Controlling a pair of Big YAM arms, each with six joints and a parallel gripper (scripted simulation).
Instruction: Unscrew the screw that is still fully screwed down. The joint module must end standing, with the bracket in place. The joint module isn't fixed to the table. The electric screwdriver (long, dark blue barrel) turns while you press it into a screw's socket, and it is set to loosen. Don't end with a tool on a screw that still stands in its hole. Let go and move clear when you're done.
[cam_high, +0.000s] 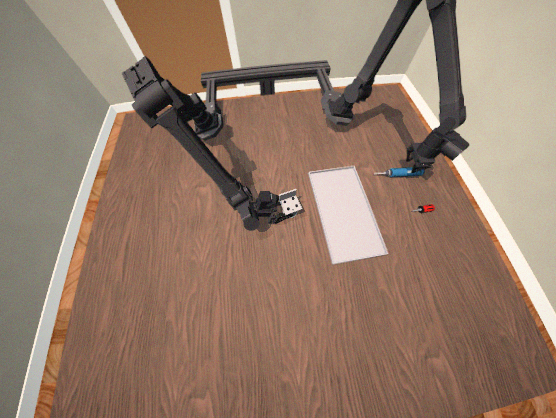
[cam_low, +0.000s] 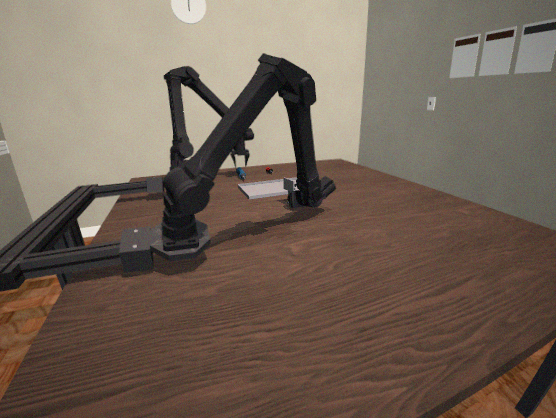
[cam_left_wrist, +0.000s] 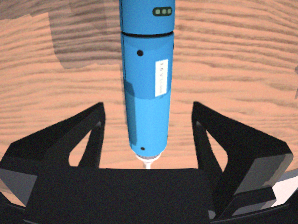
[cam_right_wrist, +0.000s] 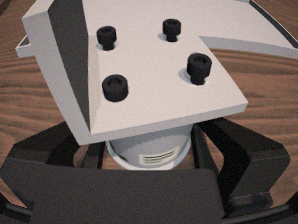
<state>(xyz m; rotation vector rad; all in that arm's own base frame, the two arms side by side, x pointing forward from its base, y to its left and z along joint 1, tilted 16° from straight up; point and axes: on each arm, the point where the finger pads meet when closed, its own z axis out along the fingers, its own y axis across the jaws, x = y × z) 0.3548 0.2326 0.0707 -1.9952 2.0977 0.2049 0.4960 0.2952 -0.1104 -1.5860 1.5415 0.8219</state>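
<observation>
The joint module body is 1 cm above my right hand. The rest, counted from my right hand: bracket (5 cm above); flat tray (3 cm ahead, 23 cm to the left, 2 cm below); small red-handled screwdriver (7 cm ahead, 57 cm to the left, 1 cm below).
</observation>
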